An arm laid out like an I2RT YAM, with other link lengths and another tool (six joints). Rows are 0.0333 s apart.
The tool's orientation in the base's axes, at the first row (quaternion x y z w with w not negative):
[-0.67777 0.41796 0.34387 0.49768]
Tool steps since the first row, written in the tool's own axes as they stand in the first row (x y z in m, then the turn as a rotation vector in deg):
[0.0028 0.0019 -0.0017 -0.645 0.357 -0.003]
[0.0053 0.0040 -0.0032 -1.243 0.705 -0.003]
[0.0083 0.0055 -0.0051 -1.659 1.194 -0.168]
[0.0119 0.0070 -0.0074 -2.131 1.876 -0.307]
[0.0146 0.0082 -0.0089 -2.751 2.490 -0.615]
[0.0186 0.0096 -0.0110 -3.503 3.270 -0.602]
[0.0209 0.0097 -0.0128 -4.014 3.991 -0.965]
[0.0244 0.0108 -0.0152 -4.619 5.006 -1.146]
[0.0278 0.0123 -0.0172 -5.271 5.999 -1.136]
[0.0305 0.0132 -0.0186 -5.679 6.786 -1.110]
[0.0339 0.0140 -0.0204 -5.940 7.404 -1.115]
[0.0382 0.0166 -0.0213 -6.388 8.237 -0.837]
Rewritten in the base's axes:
[-0.0005 -0.0026 -0.0027 -0.591 0.086 0.432]
[-0.0013 -0.0049 -0.0054 -1.155 0.166 0.824]
[-0.0013 -0.0076 -0.0081 -1.764 0.025 1.046]
[-0.0011 -0.0109 -0.0112 -2.572 -0.109 1.236]
[-0.0010 -0.0131 -0.0137 -3.371 -0.361 1.628]
[-0.0005 -0.0162 -0.0172 -4.392 -0.301 1.986]
[0.0005 -0.0185 -0.0188 -5.241 -0.648 2.254]
[0.0011 -0.0218 -0.0216 -6.405 -0.844 2.444]
[0.0012 -0.0247 -0.0247 -7.578 -0.842 2.632]
[0.0016 -0.0268 -0.0270 -8.464 -0.848 2.680]
[0.0023 -0.0294 -0.0299 -9.133 -0.890 2.672]
[0.0018 -0.0316 -0.0344 -10.090 -0.651 2.670]

